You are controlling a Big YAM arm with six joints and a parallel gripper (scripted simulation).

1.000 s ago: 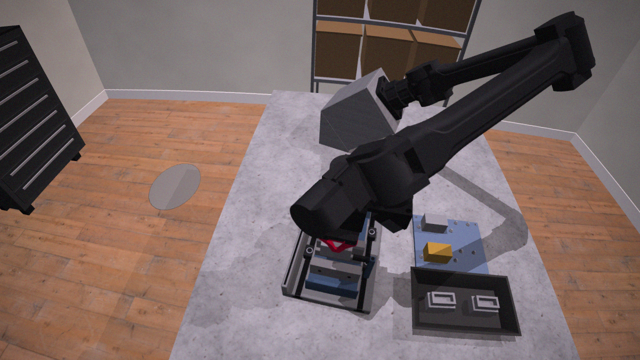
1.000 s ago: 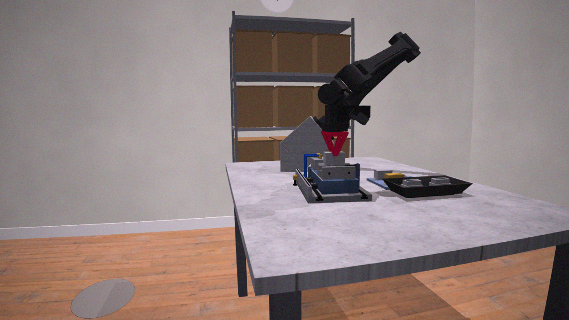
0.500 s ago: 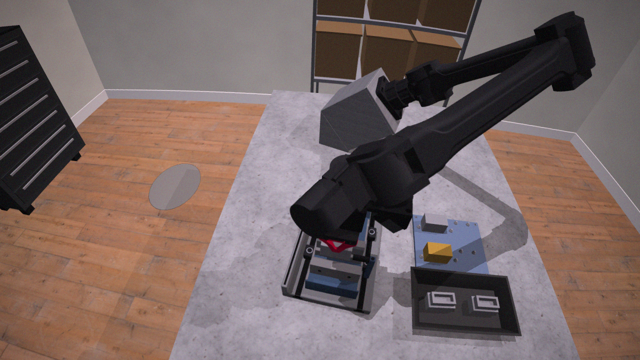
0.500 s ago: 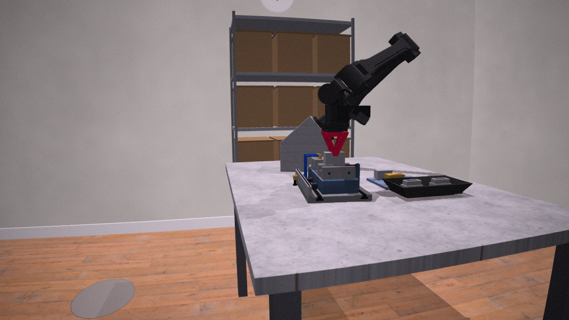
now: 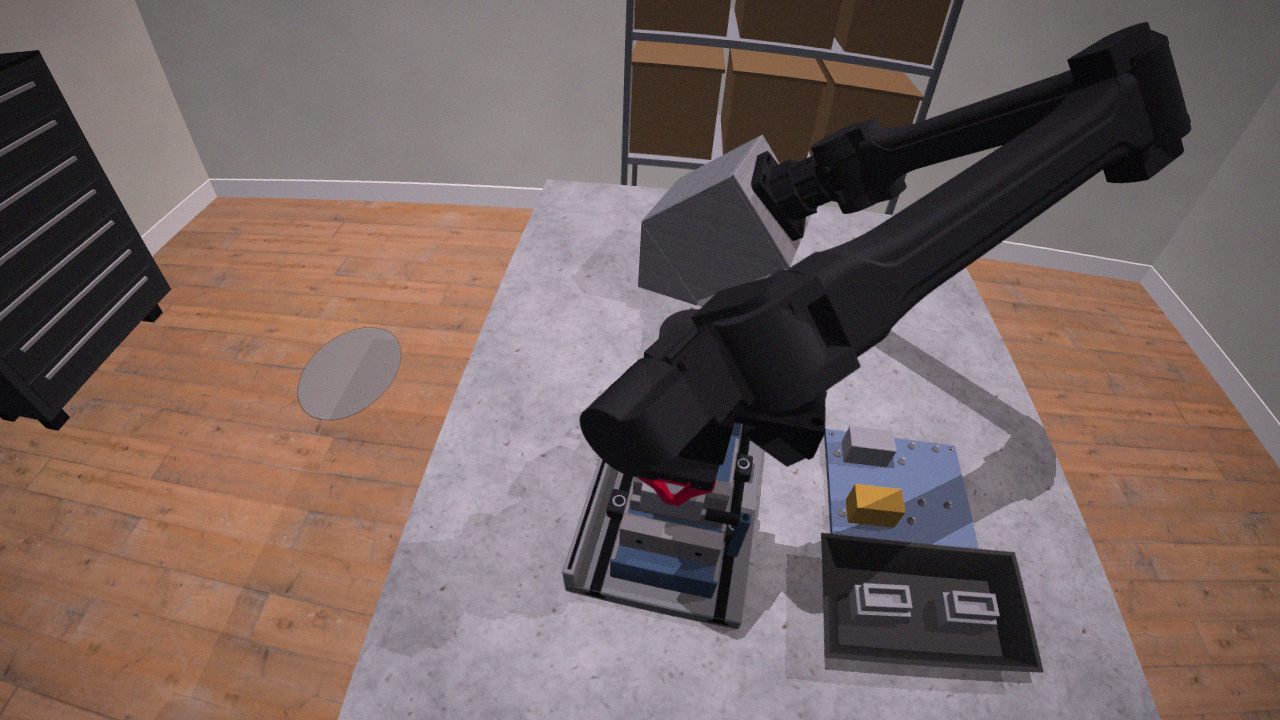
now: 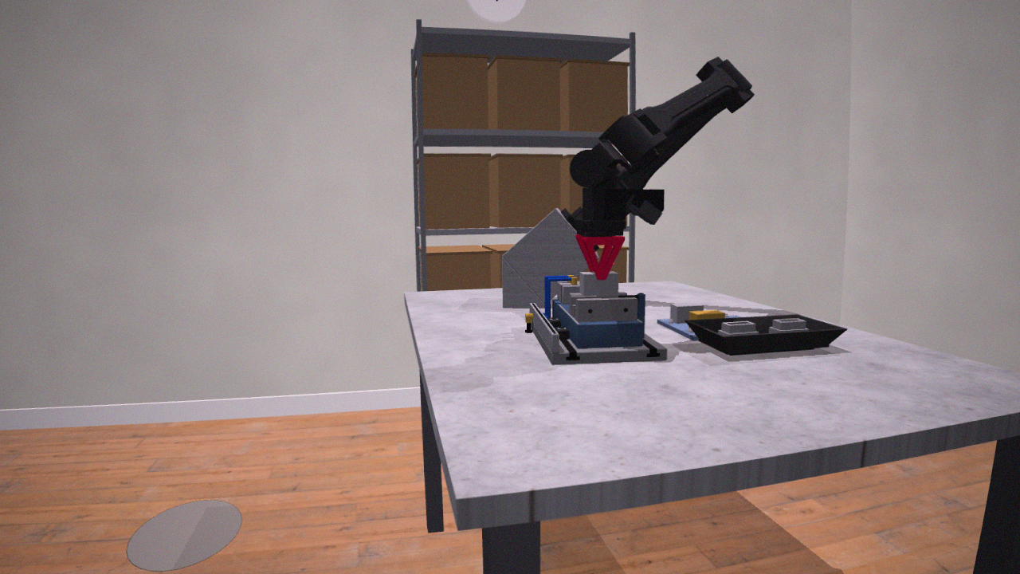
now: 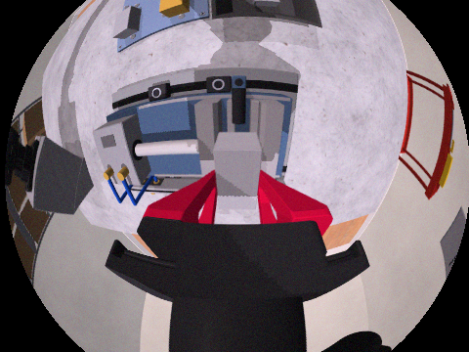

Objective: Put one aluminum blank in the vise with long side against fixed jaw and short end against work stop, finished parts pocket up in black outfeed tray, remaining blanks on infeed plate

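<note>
My gripper is now 50 mm to the right of the work stop rod and 40 mm above it. The rest, counted from my hand: yellow brass blank: 230 mm to the left, 110 mm below, 100 mm behind; blue infeed plate: 280 mm to the left, 150 mm behind, 130 mm below.
</note>
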